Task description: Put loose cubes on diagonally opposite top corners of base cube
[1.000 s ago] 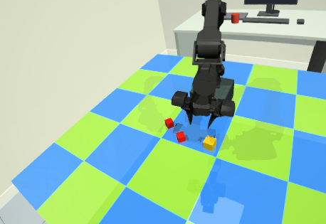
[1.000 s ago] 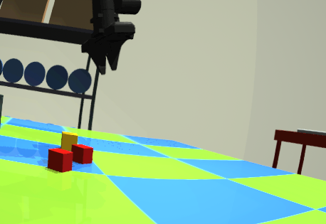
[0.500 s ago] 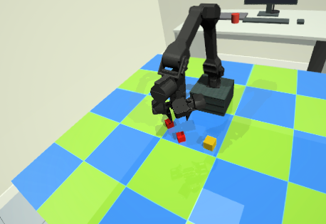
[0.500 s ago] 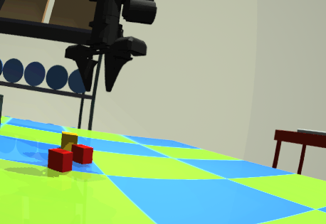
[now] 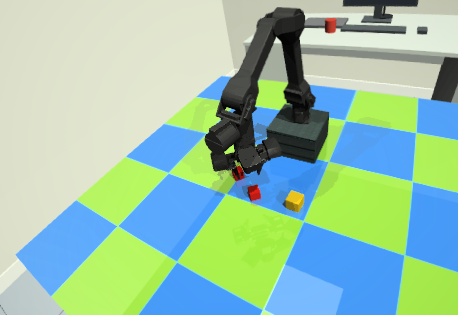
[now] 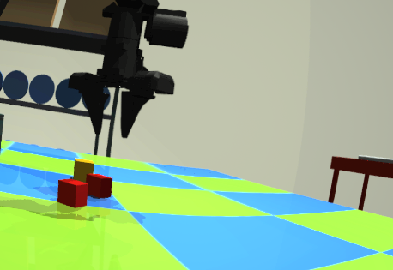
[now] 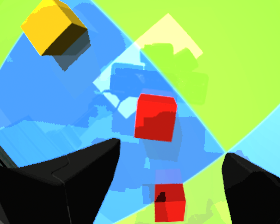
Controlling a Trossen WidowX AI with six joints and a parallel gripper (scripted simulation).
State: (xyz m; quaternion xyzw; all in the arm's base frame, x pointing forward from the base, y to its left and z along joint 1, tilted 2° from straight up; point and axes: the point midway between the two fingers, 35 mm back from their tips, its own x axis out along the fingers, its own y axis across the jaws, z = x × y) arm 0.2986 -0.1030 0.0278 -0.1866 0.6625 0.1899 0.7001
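The yellow base cube is 13 cm to the left of my gripper tip and 8 cm below it.
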